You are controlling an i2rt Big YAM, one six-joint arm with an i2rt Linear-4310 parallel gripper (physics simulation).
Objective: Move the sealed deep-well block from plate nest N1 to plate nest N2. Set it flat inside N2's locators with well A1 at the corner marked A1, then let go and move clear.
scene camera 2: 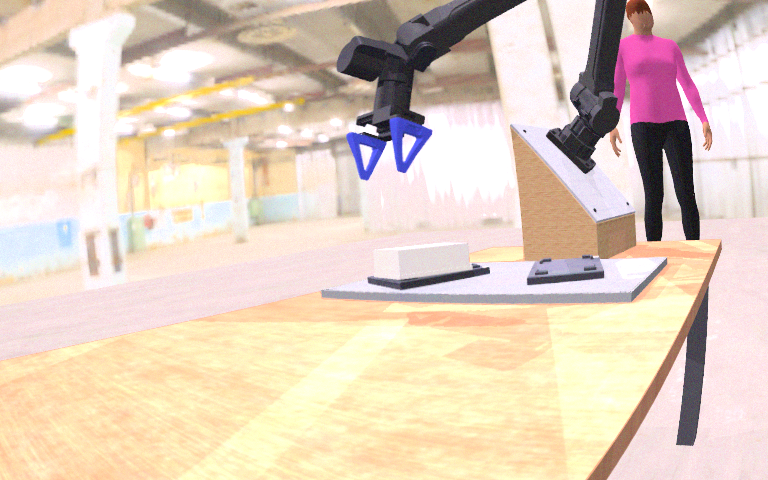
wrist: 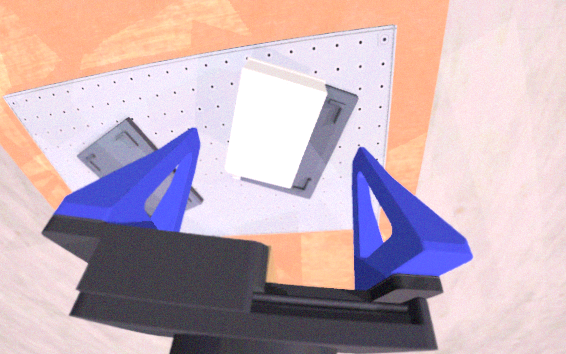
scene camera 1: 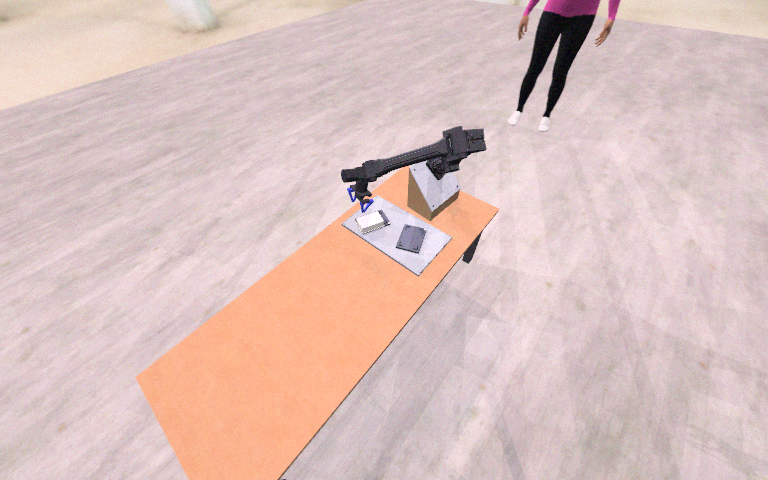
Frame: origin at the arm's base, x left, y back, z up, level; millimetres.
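Where they show: gripper, fingertip midpoint: (scene camera 2: pixel 382 176) (wrist: pixel 277 144) (scene camera 1: pixel 358 207); arm's base at its link origin: (scene camera 2: pixel 570 152) (scene camera 1: pixel 435 167).
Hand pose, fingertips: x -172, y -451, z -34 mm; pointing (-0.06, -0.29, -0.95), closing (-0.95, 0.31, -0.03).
Each offset is from my fingertips to the top centre of the thing. Level surfaces: height alone.
The white deep-well block {dy +44, dx +29, dz -109 mm} (scene camera 1: pixel 370 220) (scene camera 2: pixel 424 261) (wrist: pixel 276 125) lies on a dark plate nest {dy +77, dx +17, dz -150 mm} (scene camera 1: pixel 387 218) (scene camera 2: pixel 480 270) (wrist: pixel 320 155). In the wrist view, a strip of that nest with two corner locators shows along the block's right side. The second dark nest {dy +102, dx +256, dz -150 mm} (scene camera 1: pixel 411 238) (scene camera 2: pixel 566 270) (wrist: pixel 112 144) holds nothing, and raised locators show at its corners. No nest label, A1 mark or well shows legibly. My gripper (scene camera 1: pixel 357 206) (scene camera 2: pixel 383 175) (wrist: pixel 277 144) is open and empty, pointing down, well above the block and apart from it.
Both nests stand on a grey perforated board {dy +102, dx +152, dz -168 mm} (scene camera 1: pixel 419 264) (scene camera 2: pixel 504 285) (wrist: pixel 300 220) on the orange table {dz -181 mm} (scene camera 1: pixel 294 328) (scene camera 2: pixel 283 384). The arm's wedge-shaped base stand (scene camera 1: pixel 421 195) (scene camera 2: pixel 555 220) rises behind the board. A person (scene camera 1: pixel 557 56) (scene camera 2: pixel 656 113) stands beyond the table.
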